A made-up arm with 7 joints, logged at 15 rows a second.
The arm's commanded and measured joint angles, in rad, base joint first. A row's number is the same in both.
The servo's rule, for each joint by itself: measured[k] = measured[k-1] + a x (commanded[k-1-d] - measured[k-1]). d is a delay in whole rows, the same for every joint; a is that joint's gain. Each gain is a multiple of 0.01, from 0.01 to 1. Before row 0 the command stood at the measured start. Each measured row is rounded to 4 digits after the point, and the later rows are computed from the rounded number. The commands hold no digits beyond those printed.
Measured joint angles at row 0:
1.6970, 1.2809, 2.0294, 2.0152, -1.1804, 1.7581, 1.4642
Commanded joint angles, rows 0 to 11:
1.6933, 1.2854, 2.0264, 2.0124, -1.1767, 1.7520, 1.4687
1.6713, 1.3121, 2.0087, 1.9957, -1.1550, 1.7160, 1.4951
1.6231, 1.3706, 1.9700, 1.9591, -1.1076, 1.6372, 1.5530
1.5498, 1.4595, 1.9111, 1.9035, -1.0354, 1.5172, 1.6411
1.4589, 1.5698, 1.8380, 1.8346, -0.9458, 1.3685, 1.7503
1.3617, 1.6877, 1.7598, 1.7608, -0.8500, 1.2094, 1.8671
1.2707, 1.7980, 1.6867, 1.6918, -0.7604, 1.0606, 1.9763
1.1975, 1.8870, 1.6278, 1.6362, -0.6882, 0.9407, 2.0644
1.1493, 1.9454, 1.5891, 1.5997, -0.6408, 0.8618, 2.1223
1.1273, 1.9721, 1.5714, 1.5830, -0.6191, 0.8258, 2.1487
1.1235, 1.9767, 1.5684, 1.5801, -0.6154, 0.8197, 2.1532
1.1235, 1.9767, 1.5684, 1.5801, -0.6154, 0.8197, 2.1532
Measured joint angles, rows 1 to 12:
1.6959, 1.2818, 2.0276, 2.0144, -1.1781, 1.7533, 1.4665
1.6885, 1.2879, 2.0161, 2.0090, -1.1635, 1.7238, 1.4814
1.6689, 1.3044, 1.9880, 1.9945, -1.1283, 1.6554, 1.5186
1.6332, 1.3354, 1.9411, 1.9681, -1.0698, 1.5462, 1.5823
1.5809, 1.3823, 1.8782, 1.9294, -0.9917, 1.4058, 1.6697
1.5151, 1.4434, 1.8060, 1.8805, -0.9024, 1.2506, 1.7723
1.4418, 1.5143, 1.7332, 1.8258, -0.8129, 1.1005, 1.8784
1.3685, 1.5888, 1.6689, 1.7708, -0.7343, 0.9743, 1.9751
1.3027, 1.6601, 1.6202, 1.7212, -0.6754, 0.8854, 2.0516
1.2501, 1.7225, 1.5904, 1.6811, -0.6399, 0.8383, 2.1021
1.2121, 1.7733, 1.5770, 1.6518, -0.6245, 0.8236, 2.1287
1.1855, 1.8140, 1.5718, 1.6310, -0.6188, 0.8205, 2.1414
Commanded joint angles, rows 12 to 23:
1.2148, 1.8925, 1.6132, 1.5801, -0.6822, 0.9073, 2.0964
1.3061, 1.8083, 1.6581, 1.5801, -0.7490, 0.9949, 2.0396
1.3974, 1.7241, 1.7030, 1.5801, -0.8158, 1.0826, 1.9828
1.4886, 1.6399, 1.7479, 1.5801, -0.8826, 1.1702, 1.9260
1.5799, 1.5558, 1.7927, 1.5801, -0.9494, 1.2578, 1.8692
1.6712, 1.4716, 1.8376, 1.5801, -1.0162, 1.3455, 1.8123
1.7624, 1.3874, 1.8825, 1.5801, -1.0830, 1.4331, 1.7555
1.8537, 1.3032, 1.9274, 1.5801, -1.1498, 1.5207, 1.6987
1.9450, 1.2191, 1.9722, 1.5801, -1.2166, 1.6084, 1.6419
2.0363, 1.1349, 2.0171, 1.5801, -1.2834, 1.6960, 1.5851
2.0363, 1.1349, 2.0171, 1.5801, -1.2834, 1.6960, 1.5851
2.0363, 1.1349, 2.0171, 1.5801, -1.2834, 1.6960, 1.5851
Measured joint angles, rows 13 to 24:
1.1943, 1.8297, 1.5971, 1.6162, -0.6587, 0.8891, 2.1180
1.2278, 1.8254, 1.6343, 1.6057, -0.7156, 0.9727, 2.0772
1.2787, 1.8051, 1.6762, 1.5983, -0.7787, 1.0595, 2.0281
1.3417, 1.7721, 1.7199, 1.5930, -0.8442, 1.1470, 1.9750
1.4132, 1.7288, 1.7643, 1.5893, -0.9105, 1.2345, 1.9200
1.4906, 1.6774, 1.8090, 1.5866, -0.9771, 1.3222, 1.8640
1.5721, 1.6194, 1.8538, 1.5847, -1.0438, 1.4098, 1.8076
1.6566, 1.5562, 1.8987, 1.5834, -1.1106, 1.4974, 1.7510
1.7431, 1.4888, 1.9435, 1.5824, -1.1774, 1.5851, 1.6943
1.8311, 1.4180, 1.9884, 1.5817, -1.2442, 1.6727, 1.6375
1.8927, 1.3614, 2.0059, 1.5812, -1.2689, 1.6911, 1.6103
1.9358, 1.3161, 2.0127, 1.5809, -1.2780, 1.6950, 1.5972

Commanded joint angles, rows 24 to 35:
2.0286, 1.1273, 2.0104, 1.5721, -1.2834, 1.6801, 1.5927
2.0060, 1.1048, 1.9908, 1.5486, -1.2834, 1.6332, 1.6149
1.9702, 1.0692, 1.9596, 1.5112, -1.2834, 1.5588, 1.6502
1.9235, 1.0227, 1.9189, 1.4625, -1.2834, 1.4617, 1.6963
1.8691, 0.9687, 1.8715, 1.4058, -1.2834, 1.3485, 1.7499
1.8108, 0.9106, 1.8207, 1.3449, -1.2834, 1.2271, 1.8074
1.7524, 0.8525, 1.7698, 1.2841, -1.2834, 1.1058, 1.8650
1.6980, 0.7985, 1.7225, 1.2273, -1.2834, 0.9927, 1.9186
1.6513, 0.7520, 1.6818, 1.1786, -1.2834, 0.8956, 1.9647
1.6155, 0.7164, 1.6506, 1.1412, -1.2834, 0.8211, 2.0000
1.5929, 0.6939, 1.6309, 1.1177, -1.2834, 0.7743, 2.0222
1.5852, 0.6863, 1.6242, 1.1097, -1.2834, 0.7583, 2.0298
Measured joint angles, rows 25 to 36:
1.9636, 1.2783, 2.0113, 1.5783, -1.2814, 1.6832, 1.5949
1.9763, 1.2436, 1.9988, 1.5697, -1.2827, 1.6437, 1.6053
1.9745, 1.2087, 1.9749, 1.5527, -1.2831, 1.5766, 1.6286
1.9592, 1.1715, 1.9407, 1.5265, -1.2833, 1.4858, 1.6638
1.9322, 1.1309, 1.8985, 1.4915, -1.2834, 1.3773, 1.7086
1.8958, 1.0868, 1.8510, 1.4490, -1.2834, 1.2586, 1.7600
1.8528, 1.0399, 1.8015, 1.4012, -1.2834, 1.1379, 1.8146
1.8064, 0.9916, 1.7533, 1.3508, -1.2834, 1.0232, 1.8687
1.7599, 0.9437, 1.7097, 1.3009, -1.2834, 0.9224, 1.9186
1.7166, 0.8982, 1.6736, 1.2546, -1.2834, 0.8424, 1.9609
1.6795, 0.8573, 1.6476, 1.2149, -1.2834, 0.7886, 1.9928
1.6512, 0.8231, 1.6333, 1.1844, -1.2834, 0.7647, 2.0120

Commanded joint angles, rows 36 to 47:
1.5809, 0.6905, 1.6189, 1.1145, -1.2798, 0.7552, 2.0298
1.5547, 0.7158, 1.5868, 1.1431, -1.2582, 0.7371, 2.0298
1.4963, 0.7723, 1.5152, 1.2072, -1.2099, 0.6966, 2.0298
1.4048, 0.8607, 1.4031, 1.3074, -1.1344, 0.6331, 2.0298
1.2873, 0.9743, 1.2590, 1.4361, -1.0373, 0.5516, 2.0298
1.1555, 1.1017, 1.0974, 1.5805, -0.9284, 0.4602, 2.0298
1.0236, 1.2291, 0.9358, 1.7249, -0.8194, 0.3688, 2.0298
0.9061, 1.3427, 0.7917, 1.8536, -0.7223, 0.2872, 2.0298
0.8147, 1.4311, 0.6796, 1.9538, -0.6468, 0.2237, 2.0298
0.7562, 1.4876, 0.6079, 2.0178, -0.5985, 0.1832, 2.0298
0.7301, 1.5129, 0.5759, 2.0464, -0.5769, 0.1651, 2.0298
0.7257, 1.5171, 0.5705, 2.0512, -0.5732, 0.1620, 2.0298
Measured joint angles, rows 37 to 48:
1.6301, 0.7966, 1.6245, 1.1641, -1.2811, 0.7572, 2.0213
1.6075, 0.7804, 1.6015, 1.1580, -1.2667, 0.7413, 2.0257
1.5741, 0.7788, 1.5489, 1.1723, -1.2309, 0.7060, 2.0278
1.5233, 0.7952, 1.4600, 1.2115, -1.1701, 0.6484, 2.0288
1.4525, 0.8310, 1.3374, 1.2766, -1.0864, 0.5719, 2.0293
1.3634, 0.8851, 1.1910, 1.3647, -0.9869, 0.4837, 2.0296
1.2615, 0.9539, 1.0353, 1.4692, -0.8814, 0.3929, 2.0297
1.1549, 1.0317, 0.8867, 1.5807, -0.7812, 0.3094, 2.0298
1.0528, 1.1116, 0.7604, 1.6889, -0.6965, 0.2417, 2.0298
0.9638, 1.1868, 0.6674, 1.7843, -0.6348, 0.1955, 2.0298
0.8937, 1.2520, 0.6116, 1.8603, -0.5983, 0.1715, 2.0298
0.8433, 1.3050, 0.5865, 1.9157, -0.5825, 0.1640, 2.0298

